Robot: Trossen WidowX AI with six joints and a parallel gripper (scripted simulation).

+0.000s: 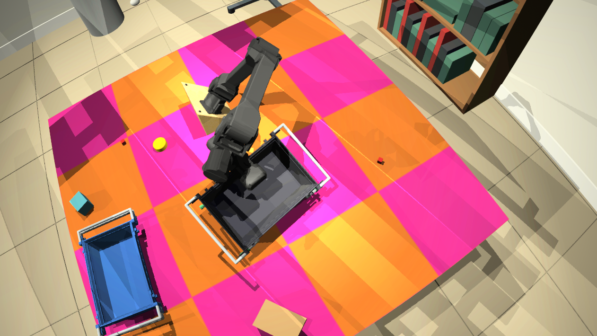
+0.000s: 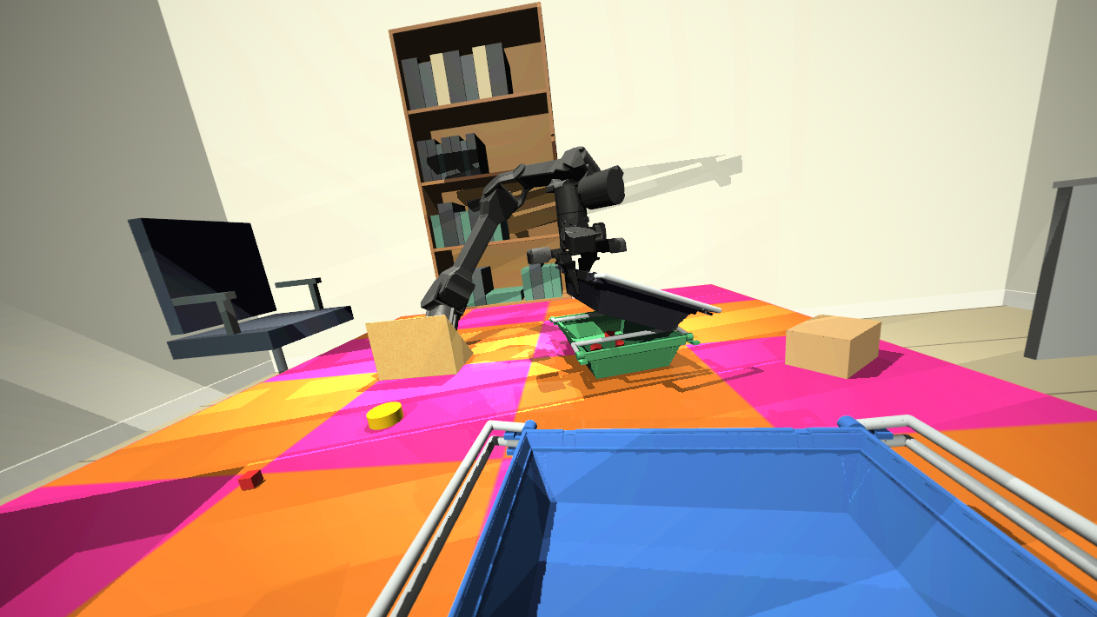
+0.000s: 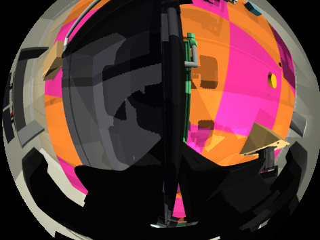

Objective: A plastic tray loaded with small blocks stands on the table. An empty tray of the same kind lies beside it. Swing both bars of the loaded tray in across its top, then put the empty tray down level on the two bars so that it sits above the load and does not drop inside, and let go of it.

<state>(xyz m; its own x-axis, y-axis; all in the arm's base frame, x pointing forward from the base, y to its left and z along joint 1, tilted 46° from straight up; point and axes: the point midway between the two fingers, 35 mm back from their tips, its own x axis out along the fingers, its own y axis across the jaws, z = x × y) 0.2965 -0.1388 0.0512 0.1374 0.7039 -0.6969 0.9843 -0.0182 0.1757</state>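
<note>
The black tray lies 80 mm ahead of my gripper tip and 10 mm to the left of it. Also, from my gripper tip: cyan cube (320 mm behind, 500 mm to the right, 110 mm below); yellow disc (350 mm behind, 150 mm to the right, 130 mm below); cardboard box (380 mm ahead, 160 mm to the right, 100 mm below).
</note>
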